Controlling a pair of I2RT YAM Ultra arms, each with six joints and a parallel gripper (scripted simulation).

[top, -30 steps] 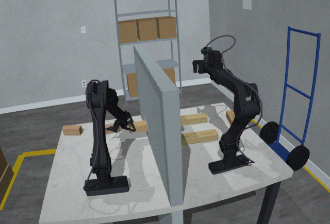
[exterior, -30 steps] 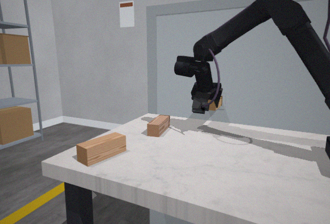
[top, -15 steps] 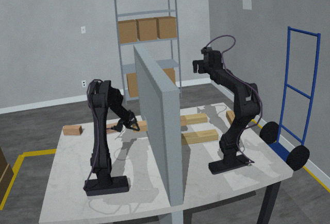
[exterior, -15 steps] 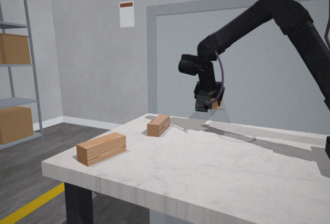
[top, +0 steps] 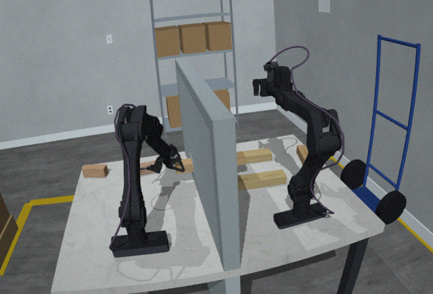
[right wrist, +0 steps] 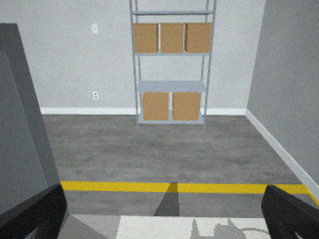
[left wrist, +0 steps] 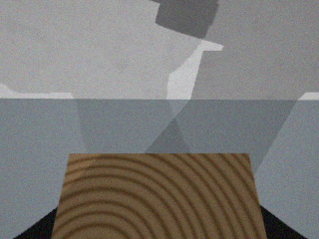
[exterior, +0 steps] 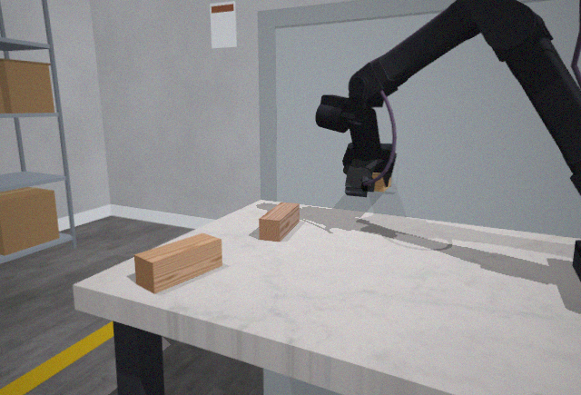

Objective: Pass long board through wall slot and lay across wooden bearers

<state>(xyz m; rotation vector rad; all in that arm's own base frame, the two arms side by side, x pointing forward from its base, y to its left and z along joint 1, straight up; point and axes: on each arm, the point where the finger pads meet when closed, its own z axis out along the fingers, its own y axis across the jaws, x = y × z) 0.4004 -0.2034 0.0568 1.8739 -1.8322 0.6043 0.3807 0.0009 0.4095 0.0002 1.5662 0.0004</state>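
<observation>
Right now the long board is 2 cm ahead of my right hand, 25 cm to the left of it and 34 cm below it.
</observation>
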